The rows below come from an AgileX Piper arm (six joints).
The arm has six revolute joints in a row. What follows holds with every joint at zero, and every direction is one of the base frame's. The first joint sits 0.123 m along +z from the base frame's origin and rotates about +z. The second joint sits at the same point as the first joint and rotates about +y. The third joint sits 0.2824 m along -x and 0.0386 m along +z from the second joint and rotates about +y. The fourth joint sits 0.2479 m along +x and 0.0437 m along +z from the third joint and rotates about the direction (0.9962, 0, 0.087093). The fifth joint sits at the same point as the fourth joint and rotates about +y. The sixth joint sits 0.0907 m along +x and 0.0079 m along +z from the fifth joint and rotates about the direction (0.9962, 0, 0.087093). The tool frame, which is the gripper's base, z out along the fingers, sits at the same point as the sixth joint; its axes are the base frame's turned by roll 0, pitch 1.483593 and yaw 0 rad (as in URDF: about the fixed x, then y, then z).
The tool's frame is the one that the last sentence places.
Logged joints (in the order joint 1, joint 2, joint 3, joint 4, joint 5, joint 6), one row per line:
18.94, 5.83, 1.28, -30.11, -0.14, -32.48
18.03, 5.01, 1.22, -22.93, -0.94, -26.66
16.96, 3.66, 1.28, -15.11, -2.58, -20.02
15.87, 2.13, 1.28, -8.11, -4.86, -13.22
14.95, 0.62, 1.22, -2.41, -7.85, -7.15
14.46, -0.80, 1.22, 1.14, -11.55, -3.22
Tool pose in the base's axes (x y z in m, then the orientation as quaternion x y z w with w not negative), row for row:
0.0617, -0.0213, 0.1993, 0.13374, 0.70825, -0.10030, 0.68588
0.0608, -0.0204, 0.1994, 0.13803, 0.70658, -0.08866, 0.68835
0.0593, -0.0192, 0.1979, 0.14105, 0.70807, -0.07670, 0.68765
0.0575, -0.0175, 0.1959, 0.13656, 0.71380, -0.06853, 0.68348
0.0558, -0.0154, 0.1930, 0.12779, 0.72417, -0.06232, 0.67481
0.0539, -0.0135, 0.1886, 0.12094, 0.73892, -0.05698, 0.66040
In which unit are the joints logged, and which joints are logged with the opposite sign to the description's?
The joints are logged in degrees. Opposite sign: joint 1, joint 5, joint 6.
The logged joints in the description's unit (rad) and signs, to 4 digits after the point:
-0.3306, 0.1018, 0.0223, -0.5255, 0.0024, 0.5669
-0.3147, 0.0874, 0.0213, -0.4002, 0.0164, 0.4653
-0.2960, 0.0639, 0.0223, -0.2637, 0.0450, 0.3494
-0.2770, 0.0372, 0.0223, -0.1415, 0.0848, 0.2307
-0.2609, 0.0108, 0.0213, -0.0421, 0.1370, 0.1248
-0.2524, -0.0140, 0.0213, 0.0199, 0.2016, 0.0562

